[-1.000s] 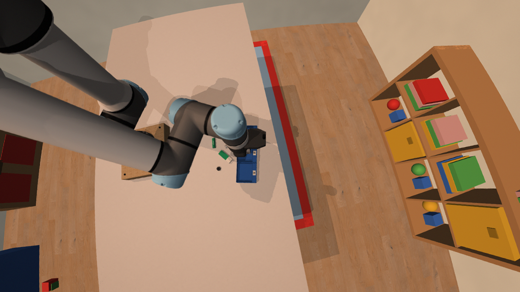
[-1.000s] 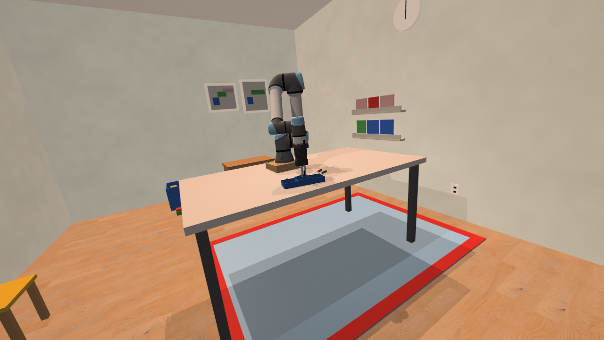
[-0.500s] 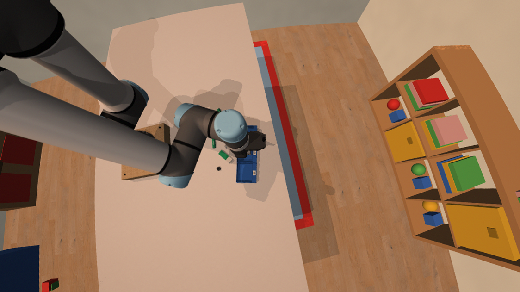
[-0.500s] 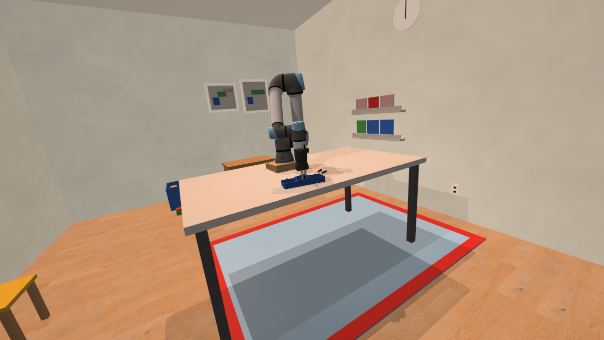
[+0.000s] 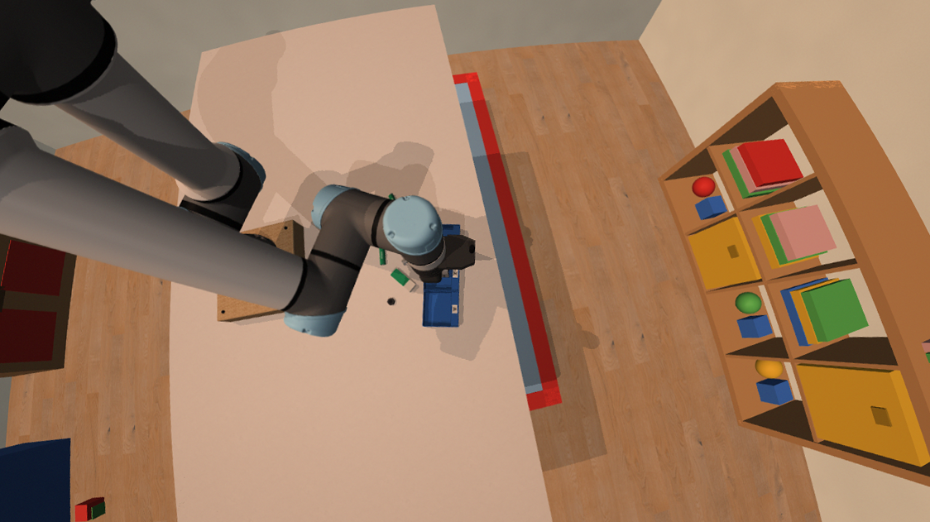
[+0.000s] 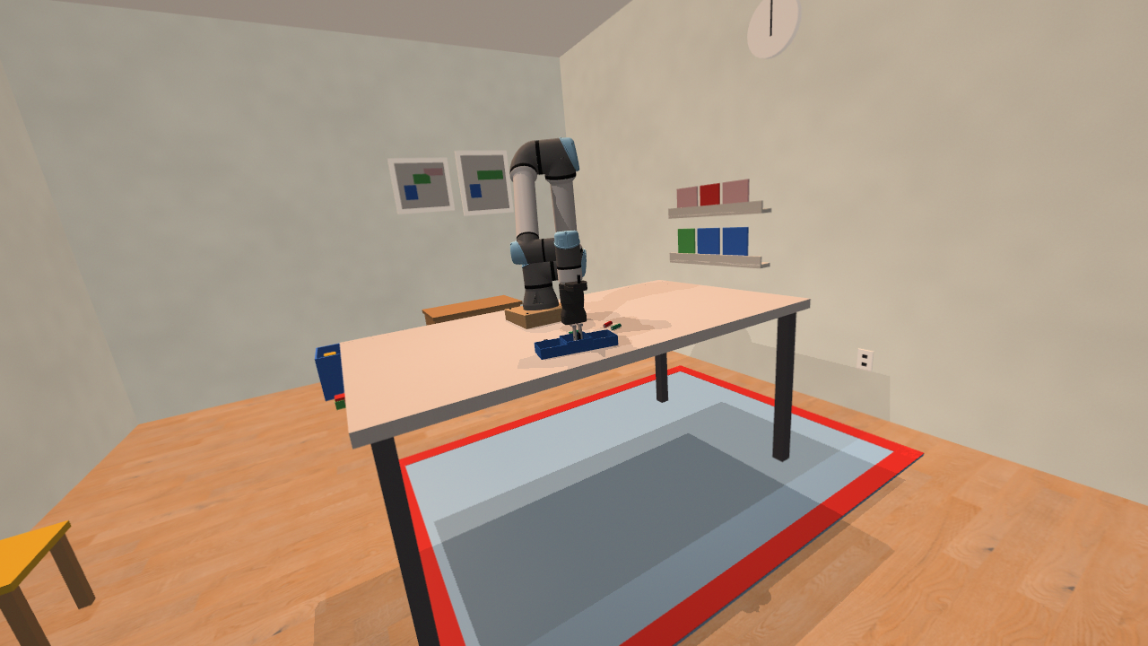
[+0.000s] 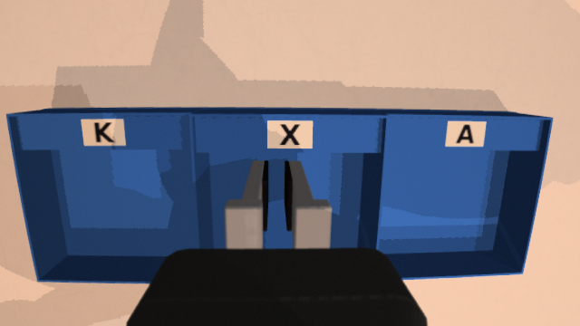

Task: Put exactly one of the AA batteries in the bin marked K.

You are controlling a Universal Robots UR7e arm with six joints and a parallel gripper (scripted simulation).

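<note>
The blue bin row is 1 cm behind my hand and 2 cm below it. From my hand the other things lie so: green-and-white block: 10 cm behind, 2 cm to the left, 3 cm below; grey bolt: 8 cm behind, 7 cm to the left, 3 cm below; black nut: 15 cm behind, 1 cm to the right, 3 cm below.
</note>
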